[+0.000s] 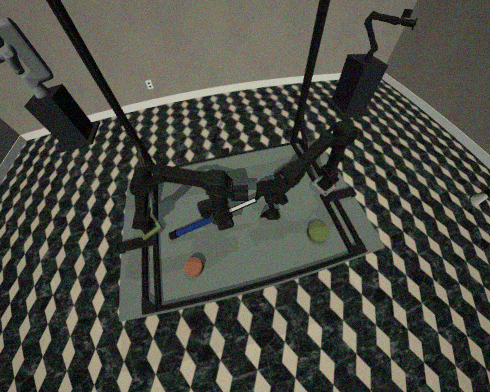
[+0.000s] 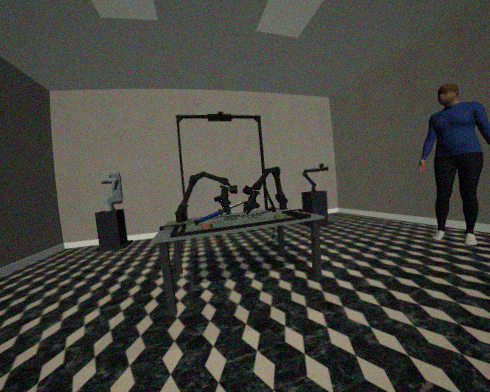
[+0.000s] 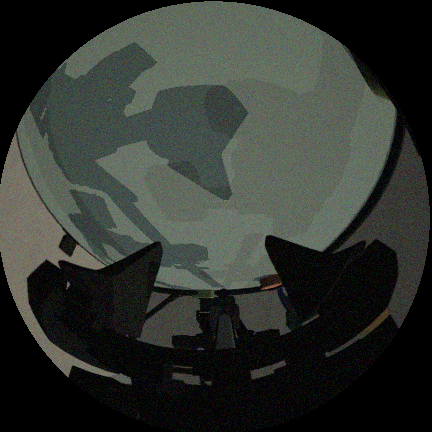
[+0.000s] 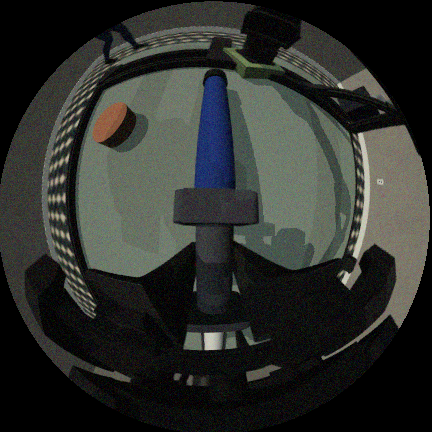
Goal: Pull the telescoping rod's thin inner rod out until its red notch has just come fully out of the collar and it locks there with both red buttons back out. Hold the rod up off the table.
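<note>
The telescoping rod's blue tube (image 1: 192, 227) (image 2: 208, 217) (image 4: 215, 135) has a black end cap and slants up from its low outer end. Its dark collar (image 4: 215, 206) has a wide block and a narrower sleeve. My right gripper (image 1: 221, 217) (image 4: 212, 246) is shut on that sleeve. The thin pale inner rod (image 1: 243, 205) (image 2: 235, 205) (image 4: 214, 341) sticks out beyond it towards the left arm. My left gripper (image 1: 270, 214) (image 2: 250, 207) (image 3: 213, 244) is open and empty near the inner rod's far end. The red notch and red buttons do not show; fingers cover part of the sleeve.
An orange disc (image 1: 193, 267) (image 2: 206, 226) (image 4: 112, 125) lies near the table's front edge. A green disc (image 1: 319, 231) (image 2: 281, 216) lies at the right. A green square frame (image 4: 245, 66) surrounds the right arm's base. Black rails border the table, with tall posts at the back.
</note>
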